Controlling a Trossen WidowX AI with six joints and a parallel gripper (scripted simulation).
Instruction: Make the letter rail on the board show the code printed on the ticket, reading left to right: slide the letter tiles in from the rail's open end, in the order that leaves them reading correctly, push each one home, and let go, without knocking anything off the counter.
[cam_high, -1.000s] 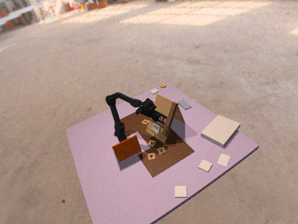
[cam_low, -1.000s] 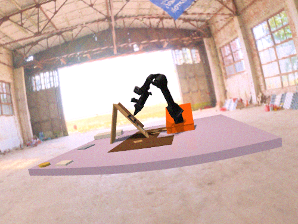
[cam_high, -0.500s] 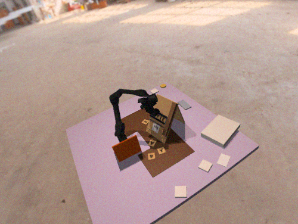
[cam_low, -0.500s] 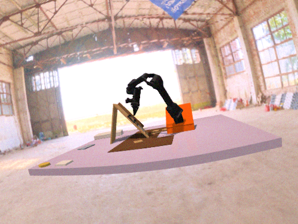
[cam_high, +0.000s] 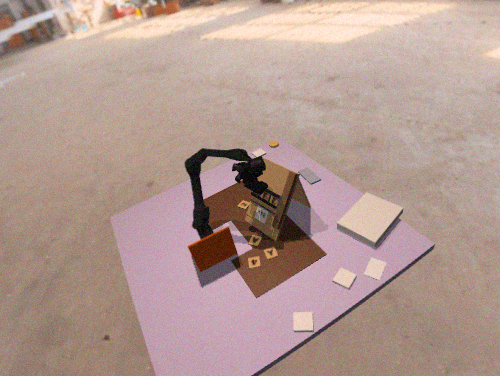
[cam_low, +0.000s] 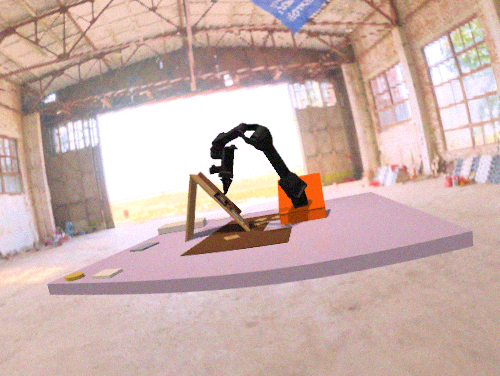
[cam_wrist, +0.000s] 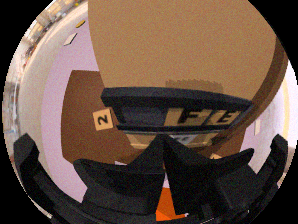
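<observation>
My gripper tip is now 10 cm above the white ticket, 5 cm to the left of it and 2 cm past it. From my gripper tip the other things lie so: cream slab 40 cm ahead, 39 cm to the right, 16 cm below; then brown mat 17 cm below, 12 cm behind, 3 cm to the right; then grey plate 41 cm ahead, 17 cm below, 10 cm to the left.
</observation>
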